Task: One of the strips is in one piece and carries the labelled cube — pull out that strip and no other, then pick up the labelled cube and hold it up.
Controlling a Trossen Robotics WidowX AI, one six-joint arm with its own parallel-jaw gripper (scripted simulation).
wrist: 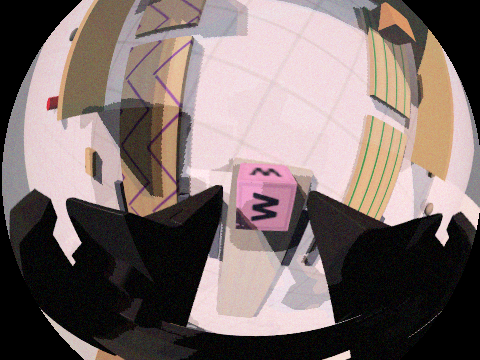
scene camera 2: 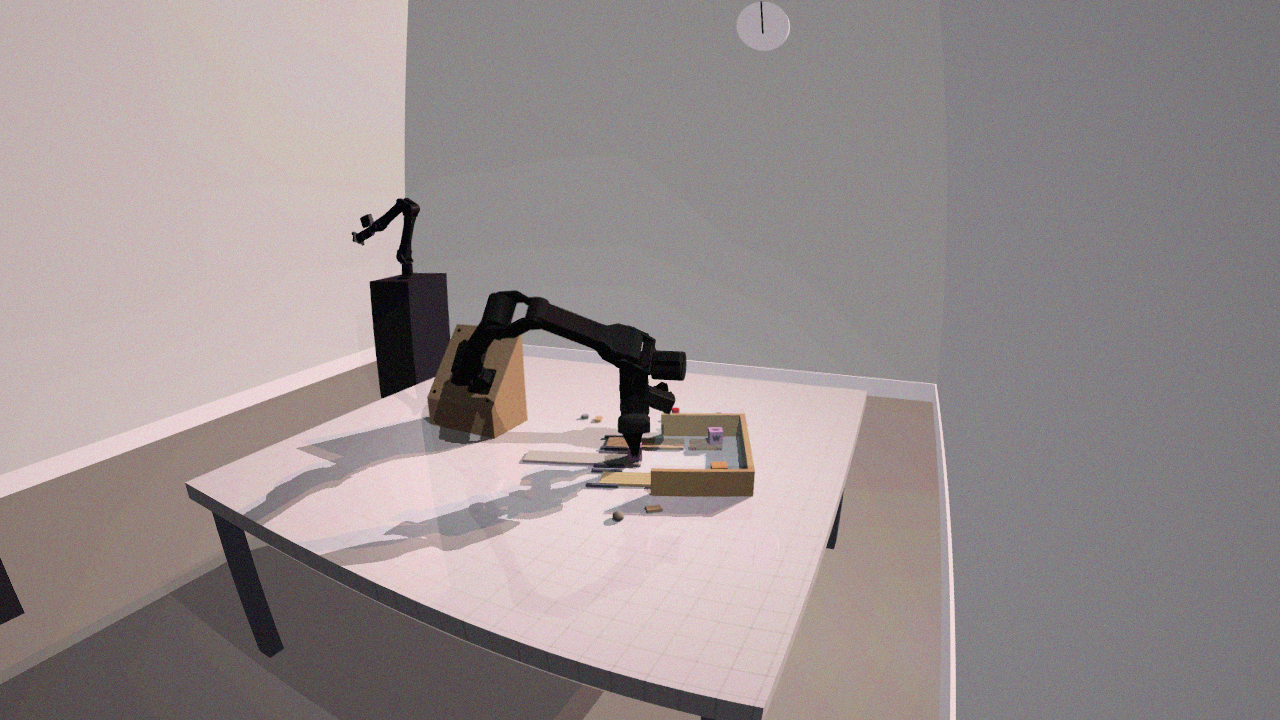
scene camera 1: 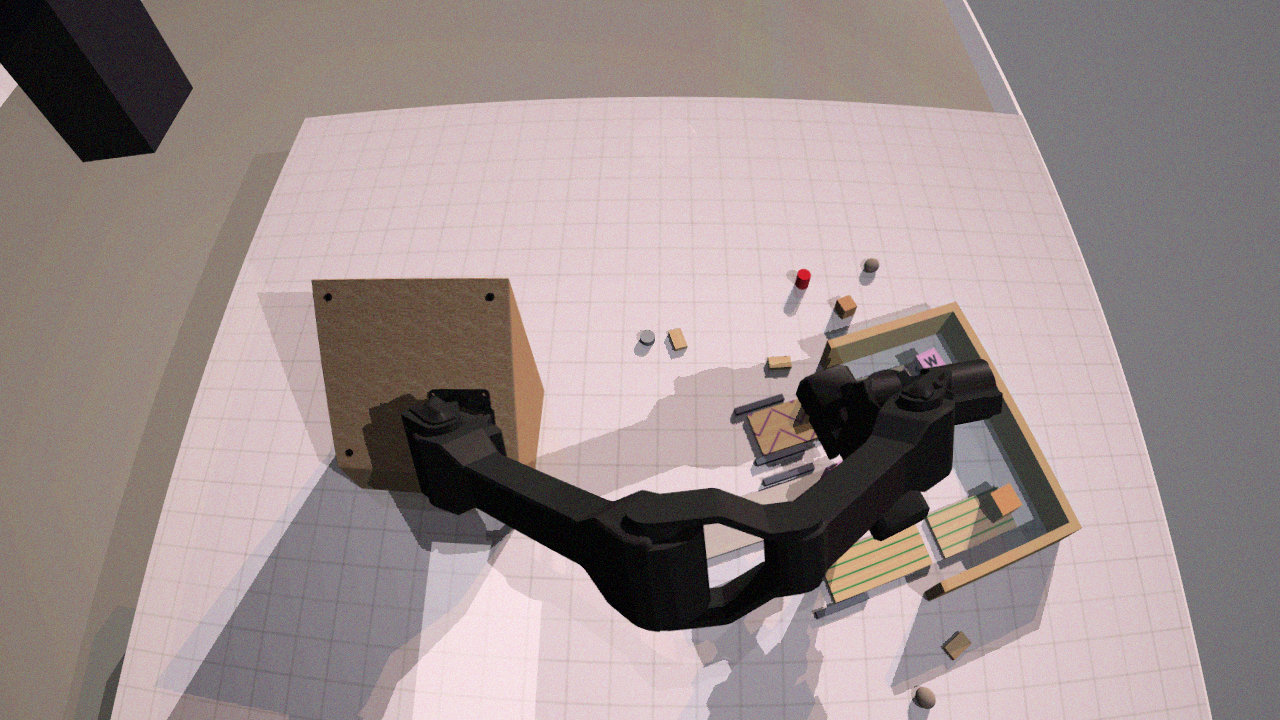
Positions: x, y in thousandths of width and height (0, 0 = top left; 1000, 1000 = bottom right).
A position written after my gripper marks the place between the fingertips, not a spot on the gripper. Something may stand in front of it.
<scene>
My gripper shows in the wrist view (555, 543), in scene camera 2 (496, 624) and in scene camera 1 (659, 663).
</scene>
